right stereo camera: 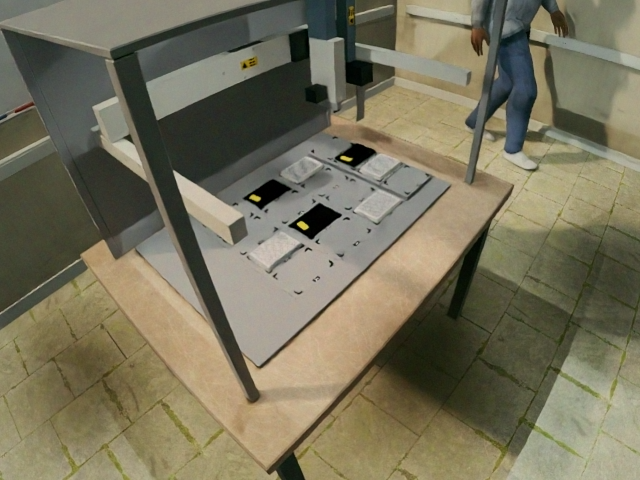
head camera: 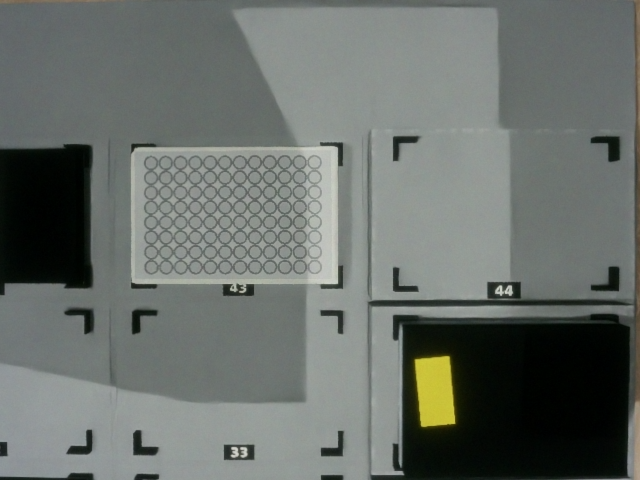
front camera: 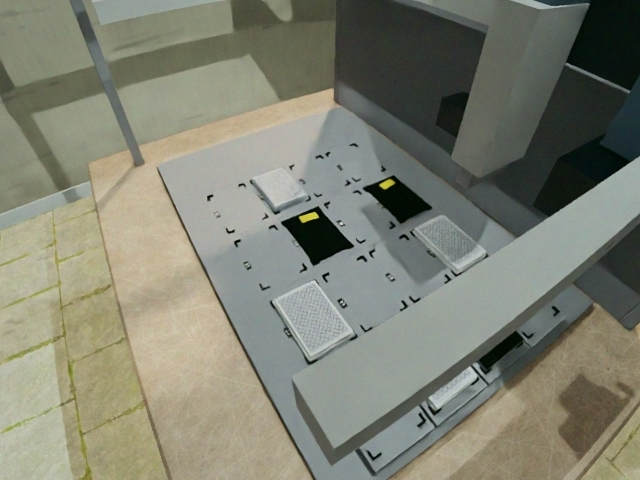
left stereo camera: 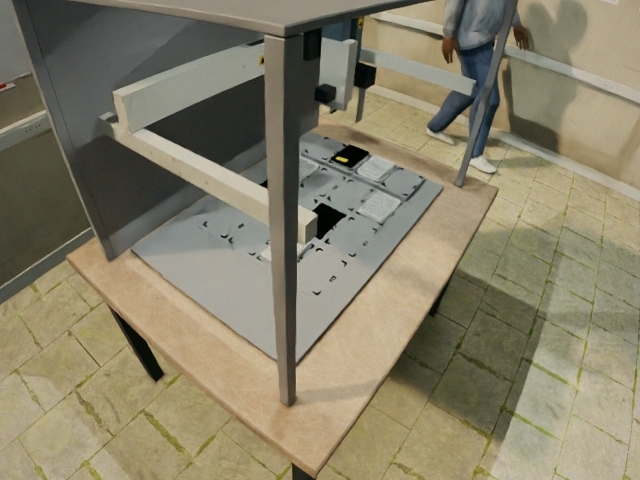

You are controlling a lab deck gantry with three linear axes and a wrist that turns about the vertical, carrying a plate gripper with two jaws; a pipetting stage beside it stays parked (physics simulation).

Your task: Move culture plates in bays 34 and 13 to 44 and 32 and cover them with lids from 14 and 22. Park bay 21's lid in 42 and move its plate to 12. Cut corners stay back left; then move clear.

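Frame: origin at the robot's base, x ahead, y left, z up, level; metres.
Seen in the pictures: gripper, between the fingertips: (right stereo camera: pixel 348 115) (left stereo camera: pixel 345 116); robot's base, origin of its link: (right stereo camera: pixel 298 293) (front camera: pixel 209 197) (left stereo camera: pixel 317 293).
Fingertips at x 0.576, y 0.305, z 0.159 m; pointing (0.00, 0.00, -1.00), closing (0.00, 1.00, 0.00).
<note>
Pixels of each thing's middle, then the offset from my fingertips to it. "pt": a spot on its surface instead.
- black lid with a yellow label, middle of its body: (head camera: pixel 514 399) (right stereo camera: pixel 355 154) (left stereo camera: pixel 350 155) dz -0.132, dx -0.020, dy -0.048 m
- bay 44, a spot on its surface: (head camera: pixel 449 211) pt dz -0.145, dx -0.053, dy +0.061 m
- white well plate, middle of its body: (head camera: pixel 235 215) (front camera: pixel 449 242) (left stereo camera: pixel 298 169) (right stereo camera: pixel 302 169) dz -0.152, dx -0.184, dy +0.059 m
- white plate, middle of its body: (front camera: pixel 428 359) (right stereo camera: pixel 380 166) (left stereo camera: pixel 376 167) dz -0.137, dx -0.020, dy -0.155 m
A black lid with a yellow label (head camera: pixel 532 408) (right stereo camera: pixel 356 154) lies on bay 34, a pale edge beneath it; bay 44 (head camera: pixel 449 211) is bare. Black lids with yellow labels lie at bay 22, the lid there (front camera: pixel 320 237) (right stereo camera: pixel 317 222), and at bay 42, the lid there (front camera: pixel 400 200) (right stereo camera: pixel 268 193). White plates sit at bay 13, the plate there (front camera: pixel 312 317) (right stereo camera: pixel 378 206), and at bay 21, the plate there (front camera: pixel 280 188) (right stereo camera: pixel 273 250). Bays 12, 14 and 32 are bare. My gripper (front camera: pixel 466 180) (right stereo camera: pixel 336 109) hangs high behind the plates; its jaws are too small to read.
A white well plate (head camera: pixel 235 214) (front camera: pixel 448 241) sits at bay 43, another white plate (front camera: pixel 453 386) (right stereo camera: pixel 381 166) at bay 24. A light beam (front camera: pixel 454 315) crosses above the front view. The parked pipetting stage (right stereo camera: pixel 359 73) hangs beside my gripper. A person (right stereo camera: pixel 516 87) stands beyond the table.
</note>
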